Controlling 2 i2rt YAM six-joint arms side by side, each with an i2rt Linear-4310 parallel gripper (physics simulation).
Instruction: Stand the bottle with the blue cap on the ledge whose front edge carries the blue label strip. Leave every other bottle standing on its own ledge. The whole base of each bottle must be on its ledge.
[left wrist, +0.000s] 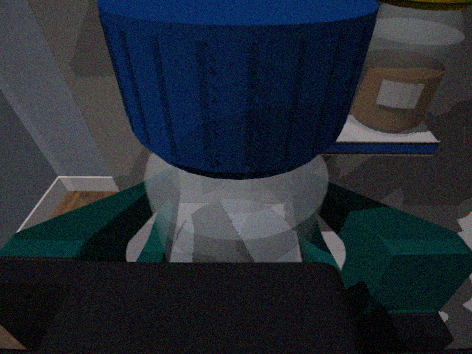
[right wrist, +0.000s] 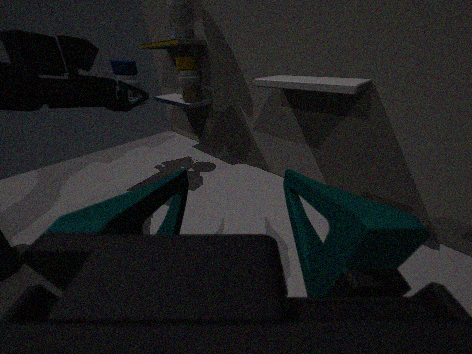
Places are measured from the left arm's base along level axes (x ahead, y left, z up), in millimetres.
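Pixels of known places: left gripper, fingertip midpoint: (right wrist: 143, 94); right gripper, fingertip midpoint: (right wrist: 235, 176).
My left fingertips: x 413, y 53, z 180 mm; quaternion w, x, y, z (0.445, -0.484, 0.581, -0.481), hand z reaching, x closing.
Observation:
Ahead of a thing's pixels: the offset from my left fingertips to its top centre. "spot": to the spot under its first point.
The bottle with the blue cap {31 mm back, 3 mm left, 82 mm up} (left wrist: 237, 95) (right wrist: 124, 68) is upright between the fingers of my left gripper (left wrist: 235, 177) (right wrist: 143, 94), which is shut on its clear body below the cap. The ledge with the blue label strip (left wrist: 385, 148) (right wrist: 172, 100) is to the right of the held bottle in the left wrist view. A yellow-capped bottle with brown contents {67 mm ahead, 120 mm right, 84 mm up} (left wrist: 395, 100) (right wrist: 191, 82) stands on that ledge. The held bottle is apart from the ledge; its base is hidden in the left wrist view. My right gripper (right wrist: 235, 176) is open and empty.
A ledge with a yellow strip (right wrist: 162, 45) is above the blue-strip ledge and bears a clear bottle {spot: 58 mm ahead, 135 mm right, 153 mm up} (right wrist: 182, 20). A plain white ledge {8 mm ahead, 442 mm right, 49 mm up} (right wrist: 315, 82) is on the wall at the right. The dark left arm (right wrist: 45, 85) reaches in from the left.

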